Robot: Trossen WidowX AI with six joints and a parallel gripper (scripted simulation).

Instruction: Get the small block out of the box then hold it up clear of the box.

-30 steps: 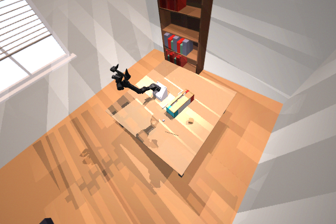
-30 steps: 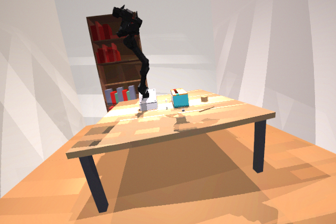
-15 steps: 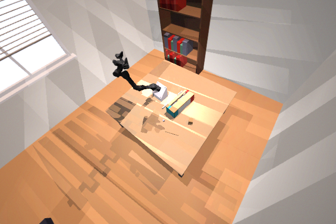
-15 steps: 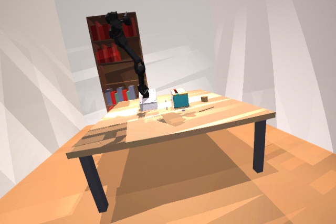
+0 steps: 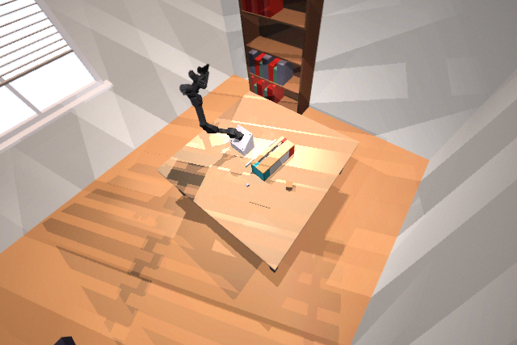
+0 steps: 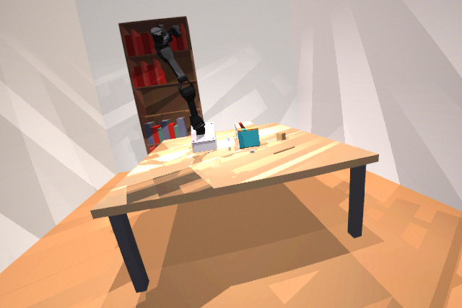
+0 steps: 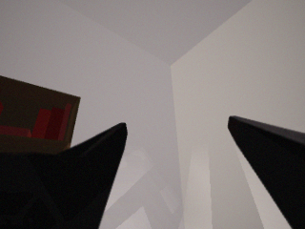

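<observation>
Now: gripper tip 35 cm short of the long box, 15 cm to the right of it and 78 cm above it. Also, from my gripper tip: thin stick 57 cm ahead, 21 cm to the right, 84 cm below; brown cube 64 cm ahead, 6 cm to the left, 82 cm below.
</observation>
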